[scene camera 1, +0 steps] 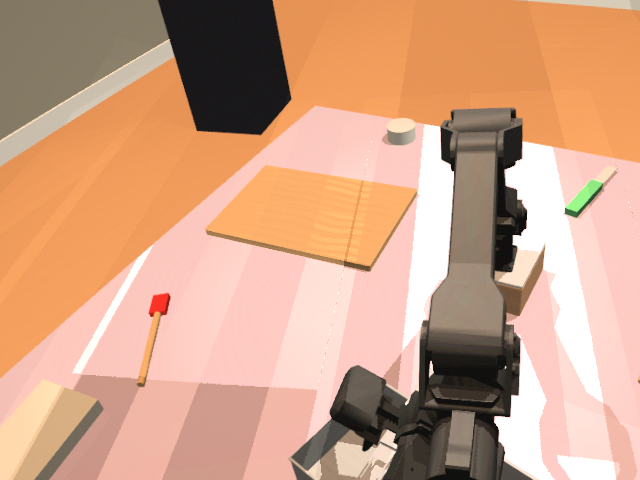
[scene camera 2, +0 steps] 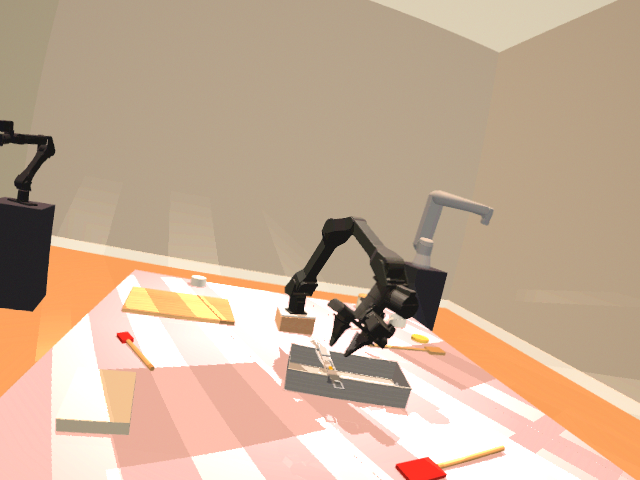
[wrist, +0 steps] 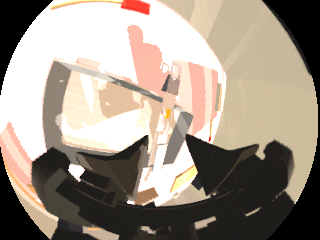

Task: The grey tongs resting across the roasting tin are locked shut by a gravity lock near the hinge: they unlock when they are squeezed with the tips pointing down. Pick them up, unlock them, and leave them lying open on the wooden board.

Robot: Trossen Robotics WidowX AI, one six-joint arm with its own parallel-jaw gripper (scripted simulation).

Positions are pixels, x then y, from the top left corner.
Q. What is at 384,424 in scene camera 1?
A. My gripper.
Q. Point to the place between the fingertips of my gripper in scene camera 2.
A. At 337,351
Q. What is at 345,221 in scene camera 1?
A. A wooden board.
